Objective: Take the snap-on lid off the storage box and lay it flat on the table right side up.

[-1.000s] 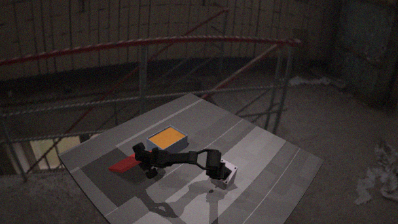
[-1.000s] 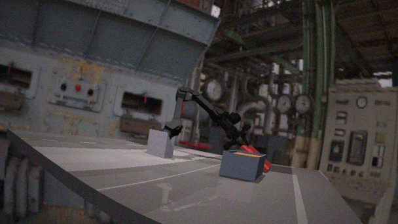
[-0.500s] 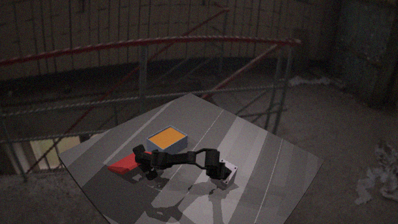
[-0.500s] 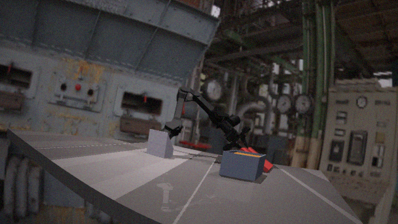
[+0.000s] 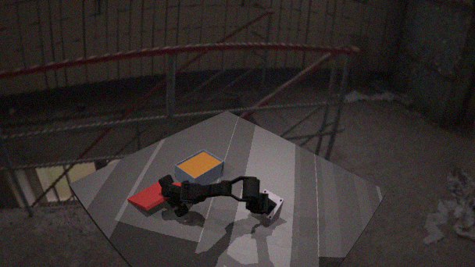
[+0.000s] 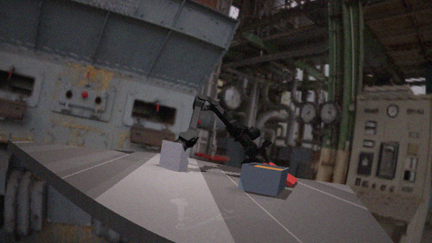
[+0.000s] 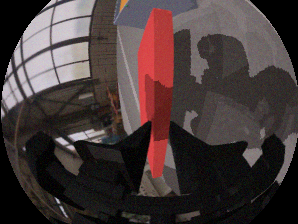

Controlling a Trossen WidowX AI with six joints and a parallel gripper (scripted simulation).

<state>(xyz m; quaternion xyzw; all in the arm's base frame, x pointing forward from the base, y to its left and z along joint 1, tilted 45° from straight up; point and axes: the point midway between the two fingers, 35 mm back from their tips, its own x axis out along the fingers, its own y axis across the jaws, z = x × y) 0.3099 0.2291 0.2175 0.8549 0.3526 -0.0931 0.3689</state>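
The red lid lies 8 cm ahead of my gripper tip, 3 cm below it and 1 cm to the left of it. From my gripper tip the other things lie so: storage box 28 cm to the right, 9 cm ahead, 3 cm below.
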